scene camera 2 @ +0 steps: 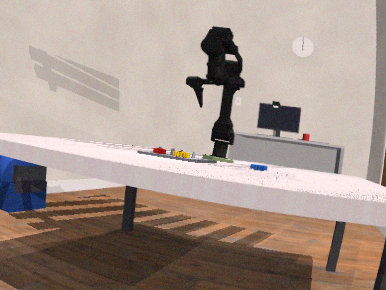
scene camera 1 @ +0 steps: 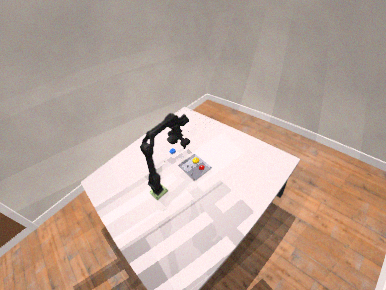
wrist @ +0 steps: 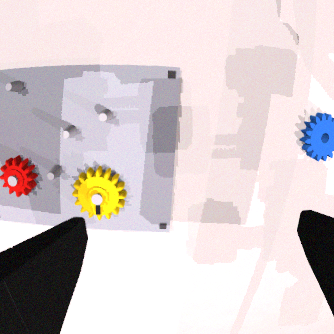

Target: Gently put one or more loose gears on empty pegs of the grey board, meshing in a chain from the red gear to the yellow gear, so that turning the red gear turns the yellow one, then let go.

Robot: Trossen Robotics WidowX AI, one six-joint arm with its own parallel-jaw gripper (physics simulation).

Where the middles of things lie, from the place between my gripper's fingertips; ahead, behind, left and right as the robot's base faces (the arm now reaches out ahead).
I see my gripper 40 mm short of the yellow gear (wrist: 91,182), 70 mm to the left of it and 160 mm above it. Round my hand: grey board (wrist: 138,142): 100 mm to the right, 170 mm below.
